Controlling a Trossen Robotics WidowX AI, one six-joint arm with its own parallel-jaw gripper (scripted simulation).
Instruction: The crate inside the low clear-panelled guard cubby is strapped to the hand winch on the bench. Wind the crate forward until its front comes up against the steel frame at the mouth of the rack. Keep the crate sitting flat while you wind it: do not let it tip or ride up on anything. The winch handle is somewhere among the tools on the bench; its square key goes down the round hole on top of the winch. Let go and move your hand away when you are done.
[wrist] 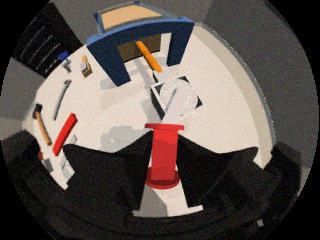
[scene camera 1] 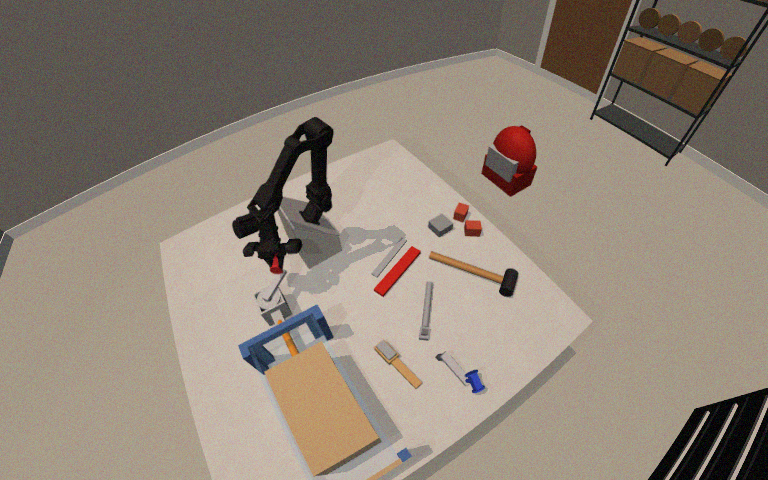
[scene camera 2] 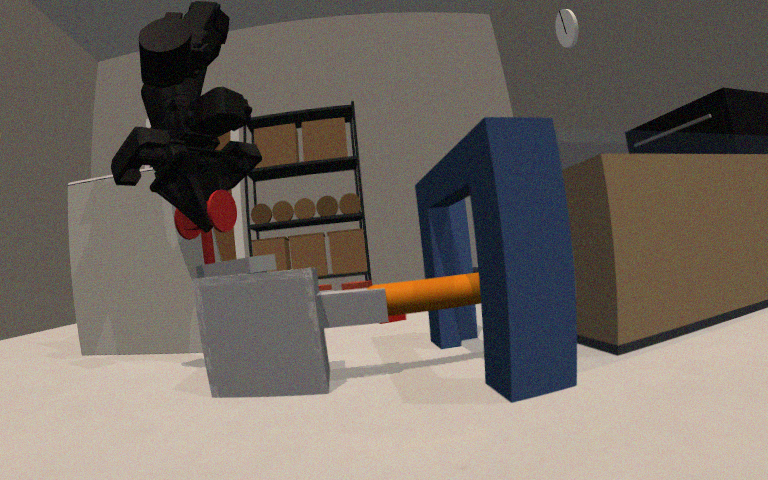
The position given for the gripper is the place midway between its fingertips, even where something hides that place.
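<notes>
Red flat bar (scene camera 1: 404, 263). Hammer (scene camera 1: 508, 282). Blue steel frame (scene camera 2: 488, 164), (wrist: 104, 48). Grey winch (scene camera 2: 260, 333), (scene camera 1: 271, 306), (wrist: 163, 91). The gripper (scene camera 2: 218, 229), (scene camera 1: 277, 271), (wrist: 162, 134).
</notes>
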